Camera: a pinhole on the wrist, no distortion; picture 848 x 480 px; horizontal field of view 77.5 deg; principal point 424.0 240.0 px. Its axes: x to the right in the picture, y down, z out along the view. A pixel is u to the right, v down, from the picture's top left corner.
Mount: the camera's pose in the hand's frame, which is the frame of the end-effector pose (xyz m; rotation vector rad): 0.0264 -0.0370 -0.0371 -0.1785 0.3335 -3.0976
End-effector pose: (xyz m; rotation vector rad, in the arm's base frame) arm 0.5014 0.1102 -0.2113 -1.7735 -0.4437 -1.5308
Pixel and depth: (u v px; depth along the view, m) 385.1 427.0 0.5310
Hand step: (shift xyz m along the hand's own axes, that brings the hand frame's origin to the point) 0.1283 -0.3313 0.4338
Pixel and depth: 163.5 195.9 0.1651
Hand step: 0.1263 -0.0557 0.1170
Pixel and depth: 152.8 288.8 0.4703
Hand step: 0.3210 -0.1707 0.3832
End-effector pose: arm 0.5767 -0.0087 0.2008 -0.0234 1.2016 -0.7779
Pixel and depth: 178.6 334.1 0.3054
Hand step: 0.2031 -0.1499 0.2319
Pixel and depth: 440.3 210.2 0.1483
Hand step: 0.0390 -0.0603 0.1091
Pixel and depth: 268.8 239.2 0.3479
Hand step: 0.1682 -0.1065 0.2893
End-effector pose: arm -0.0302 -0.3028 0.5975 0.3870 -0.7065 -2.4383
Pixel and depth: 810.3 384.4 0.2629
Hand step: -0.1335 -0.1690 0.2241
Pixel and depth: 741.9 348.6 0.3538
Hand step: -0.1435 -0.1897 0.3145
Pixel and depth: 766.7 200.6 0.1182
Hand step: -0.0361 -0.0559 0.0880
